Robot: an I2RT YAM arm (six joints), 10 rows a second.
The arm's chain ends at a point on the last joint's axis. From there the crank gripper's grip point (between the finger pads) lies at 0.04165 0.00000 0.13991 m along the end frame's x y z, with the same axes.
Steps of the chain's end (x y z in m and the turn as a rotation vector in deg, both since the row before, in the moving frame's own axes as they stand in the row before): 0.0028, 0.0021, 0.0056, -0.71, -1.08, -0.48; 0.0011, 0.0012, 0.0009, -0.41, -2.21, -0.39; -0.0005, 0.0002, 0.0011, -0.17, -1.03, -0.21; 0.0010, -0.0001, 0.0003, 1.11, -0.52, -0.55; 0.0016, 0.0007, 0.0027, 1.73, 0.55, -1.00; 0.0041, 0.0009, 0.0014, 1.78, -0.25, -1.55; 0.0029, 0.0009, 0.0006, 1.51, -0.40, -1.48; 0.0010, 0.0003, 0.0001, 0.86, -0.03, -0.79
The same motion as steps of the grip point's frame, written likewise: 0.0002, 0.0035, 0.0064, -0.71, -1.08, -0.48; -0.0043, 0.0019, 0.0024, -0.41, -2.21, -0.39; -0.0030, 0.0005, 0.0018, -0.17, -1.03, -0.21; -0.0003, -0.0032, 0.0006, 1.11, -0.52, -0.55; 0.0029, -0.0043, 0.0022, 1.73, 0.55, -1.00; 0.0034, -0.0046, 0.0015, 1.78, -0.25, -1.55; 0.0019, -0.0039, 0.0008, 1.51, -0.40, -1.48; 0.0009, -0.0024, 0.0001, 0.86, -0.03, -0.79
